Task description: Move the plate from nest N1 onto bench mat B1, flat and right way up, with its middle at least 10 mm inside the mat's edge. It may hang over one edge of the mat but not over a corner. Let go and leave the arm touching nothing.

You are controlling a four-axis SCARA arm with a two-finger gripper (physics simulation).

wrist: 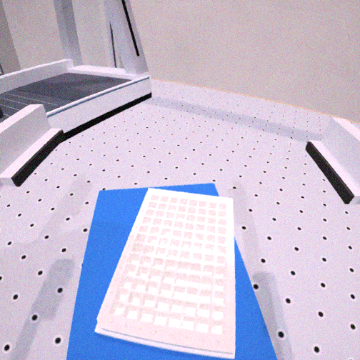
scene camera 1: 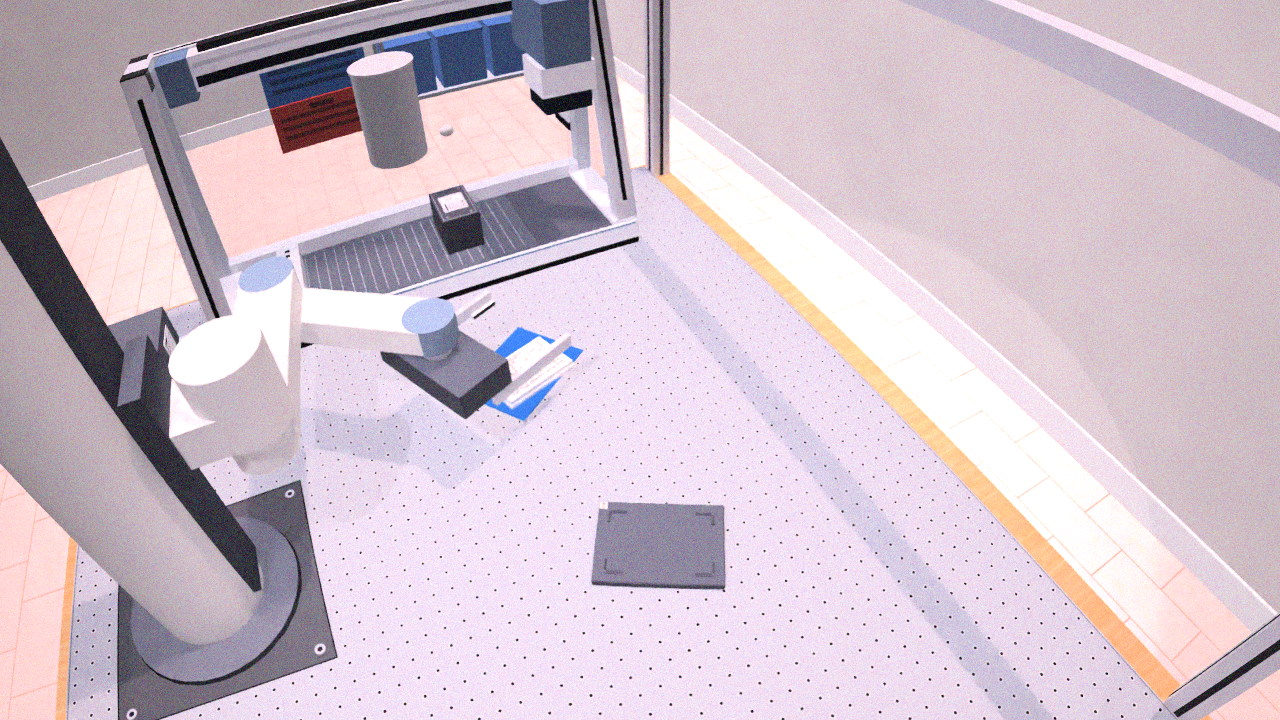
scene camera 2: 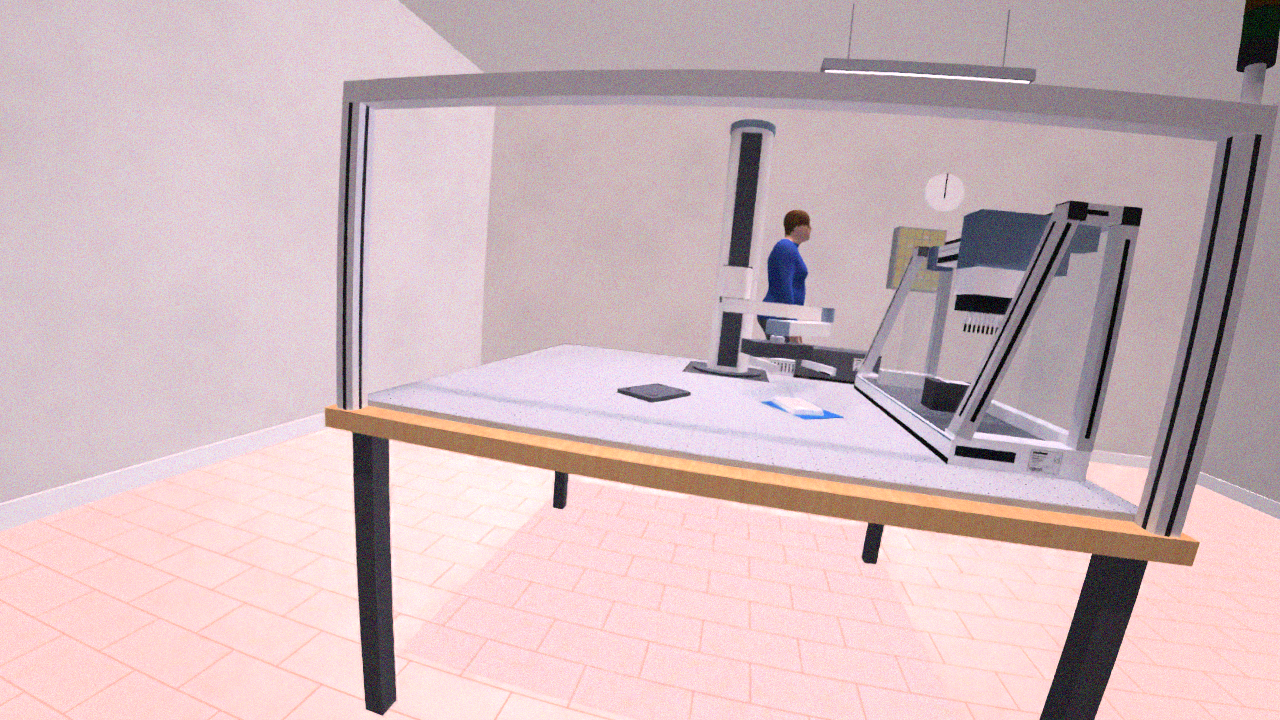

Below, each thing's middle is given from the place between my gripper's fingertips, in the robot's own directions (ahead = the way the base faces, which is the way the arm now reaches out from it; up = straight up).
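Dark grey nest N1 (scene camera 1: 655, 545) is 38 cm to the right of my hand, 10 cm below it and 2 cm ahead of it. Going by their middles, of the things named here the dark grey nest N1 is the farthest from my hand. Blue bench mat B1 (scene camera 1: 522, 411) is 11 cm below my hand and 2 cm behind it. As for the white multi-well plate (scene camera 1: 562, 364), my hand is 10 cm above it, 2 cm past it and 1 cm to the left of it.
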